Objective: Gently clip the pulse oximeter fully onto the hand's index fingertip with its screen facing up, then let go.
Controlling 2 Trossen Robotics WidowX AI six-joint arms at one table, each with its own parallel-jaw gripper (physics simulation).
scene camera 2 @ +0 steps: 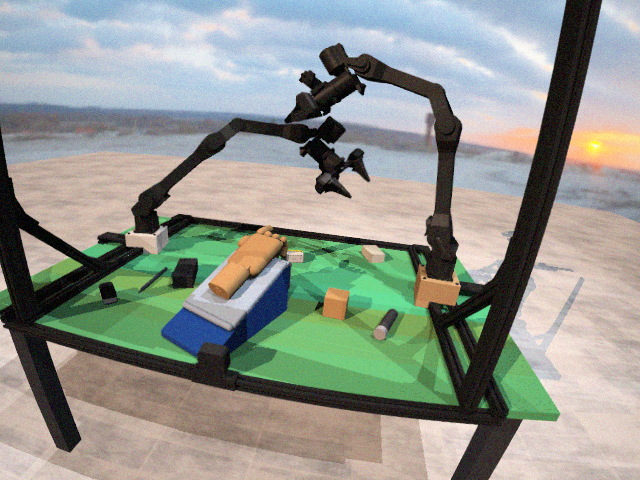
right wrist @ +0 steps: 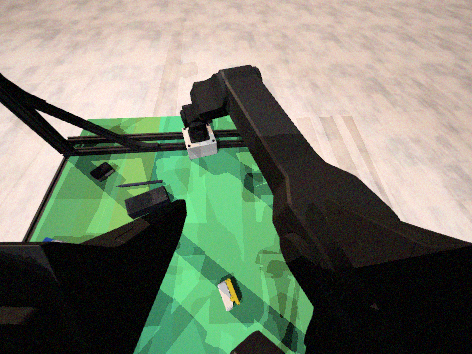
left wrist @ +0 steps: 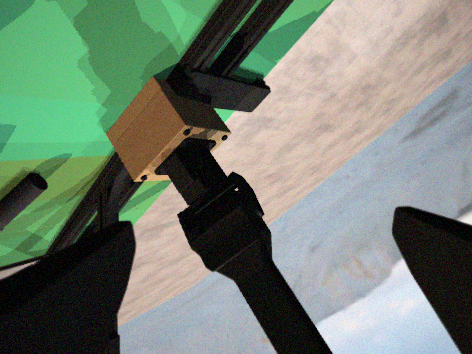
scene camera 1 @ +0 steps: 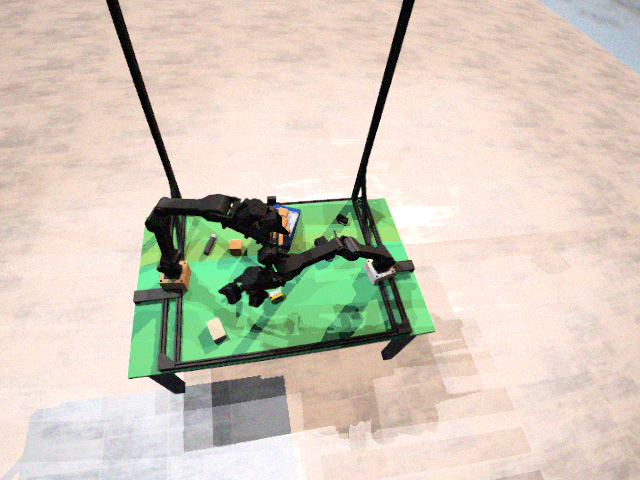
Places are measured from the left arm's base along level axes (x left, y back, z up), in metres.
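Pixels of known places: left gripper, fingertip midpoint: (scene camera 2: 360, 189) (left wrist: 264, 227); right gripper, fingertip midpoint: (scene camera 2: 290, 121) (right wrist: 255, 205) (scene camera 1: 288, 245); left arm's base, origin of the base link: (scene camera 2: 146, 230) (right wrist: 198, 134) (scene camera 1: 380, 266); right arm's base, origin of the base link: (scene camera 2: 439, 274) (left wrist: 185, 156) (scene camera 1: 173, 271).
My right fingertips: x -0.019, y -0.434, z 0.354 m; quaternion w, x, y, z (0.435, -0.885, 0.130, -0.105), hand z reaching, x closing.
Observation:
Ahead of a thing's pixels: the offset from my right fingertips to its top centre. "*": to the spot under its first point.
The pulse oximeter @[dx -0.022, dy -0.038, dz -0.381 m] (scene camera 1: 275, 295) (scene camera 2: 295, 256) (right wrist: 229, 294) is a small white clip with a yellow side, lying on the green table beyond the hand's fingers. The tan hand (scene camera 2: 253, 257) (scene camera 1: 286, 224) rests on a grey pad on a blue wedge @[* dx -0.367, dy +0.026, dz -0.361 m] (scene camera 2: 266, 305), fingers pointing at the oximeter. My left gripper (scene camera 2: 352, 183) (scene camera 1: 244, 297) (left wrist: 264, 227) is open and empty, high over the table. My right gripper (scene camera 2: 296, 102) (right wrist: 255, 205) is open and empty, higher still, above the hand. In the right wrist view the oximeter lies far below between the fingers.
A tan cube @[dx -0.305, dy -0.131, dz -0.363 m] (scene camera 2: 335, 303) (scene camera 1: 235, 246), a grey cylinder @[dx -0.365, dy -0.237, dz -0.386 m] (scene camera 2: 385, 324) (scene camera 1: 210, 244) and a cream block @[dx +0.036, dy -0.302, dz -0.383 m] (scene camera 2: 372, 253) (scene camera 1: 216, 330) lie on the table. A black box @[dx -0.173, dy +0.251, dz -0.378 m] (scene camera 2: 185, 272) (right wrist: 147, 201), a pen @[dx -0.200, dy +0.331, dz -0.404 m] (scene camera 2: 152, 279) and a small black piece @[dx -0.300, dy +0.402, dz -0.381 m] (scene camera 2: 108, 291) lie by the left arm's base. A black frame (scene camera 2: 347, 397) rims the table.

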